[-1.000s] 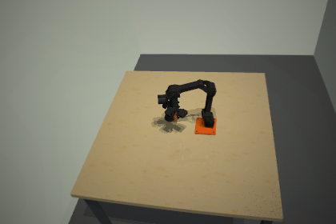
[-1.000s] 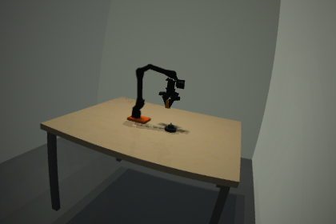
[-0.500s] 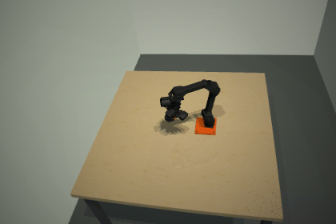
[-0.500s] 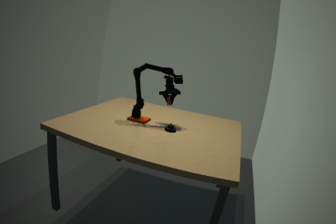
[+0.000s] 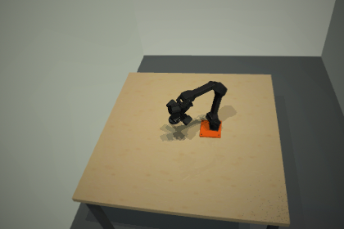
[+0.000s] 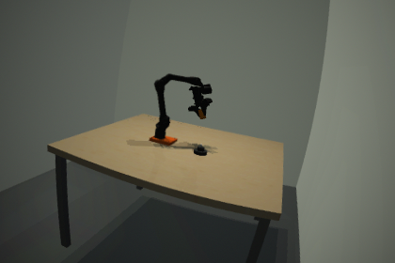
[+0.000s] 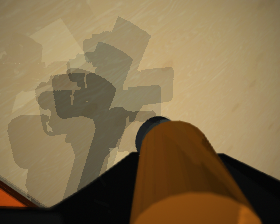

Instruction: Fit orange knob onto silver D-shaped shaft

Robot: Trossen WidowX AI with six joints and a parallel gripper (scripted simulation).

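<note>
My gripper tip is 2 cm past the orange knob, 1 cm to the right of it and 3 cm below it. Round my gripper tip: round dark pedestal: 8 cm ahead, 14 cm to the right, 17 cm below.
</note>
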